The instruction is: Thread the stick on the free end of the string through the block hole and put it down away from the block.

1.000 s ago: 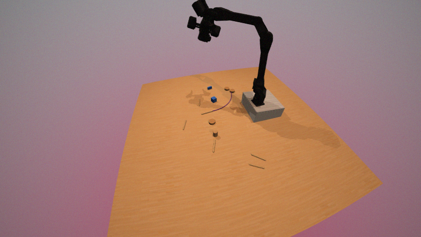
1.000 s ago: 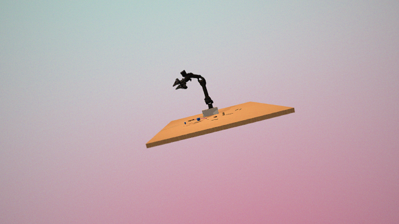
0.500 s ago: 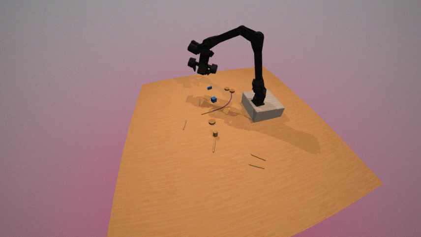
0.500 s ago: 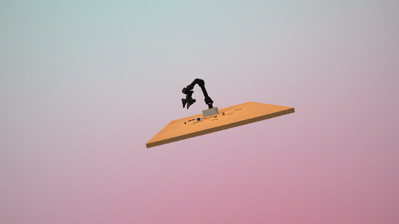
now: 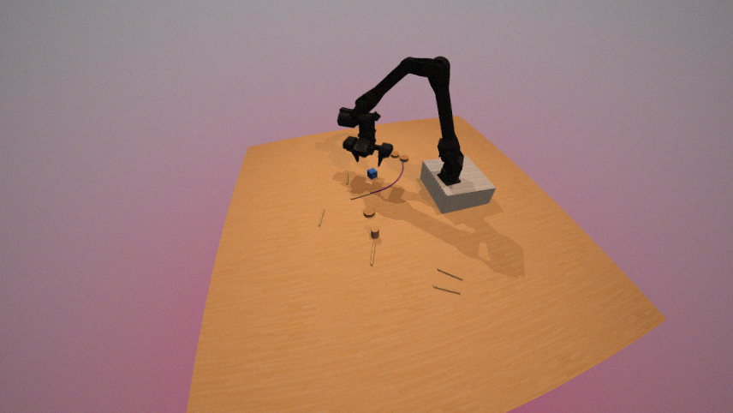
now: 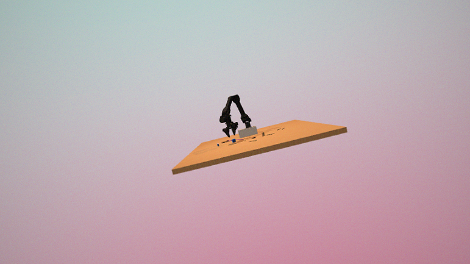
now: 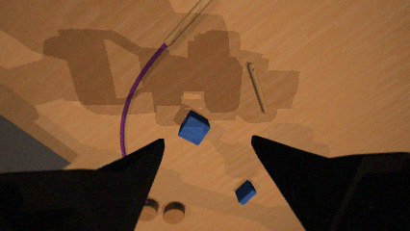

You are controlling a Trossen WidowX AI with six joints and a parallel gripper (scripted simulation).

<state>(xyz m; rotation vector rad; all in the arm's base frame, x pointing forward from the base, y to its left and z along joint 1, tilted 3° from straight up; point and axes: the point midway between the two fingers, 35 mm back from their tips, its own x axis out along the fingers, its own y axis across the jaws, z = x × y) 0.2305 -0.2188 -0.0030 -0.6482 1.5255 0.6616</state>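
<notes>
Now: the blue block 1 cm behind my gripper tip, 1 cm to the left of it and 5 cm below it. From my gripper tip the other things lie so: small wooden cylinder 8 cm ahead, 30 cm to the left, 4 cm below; thin stick 6 cm ahead, 11 cm to the left, 6 cm below.
</notes>
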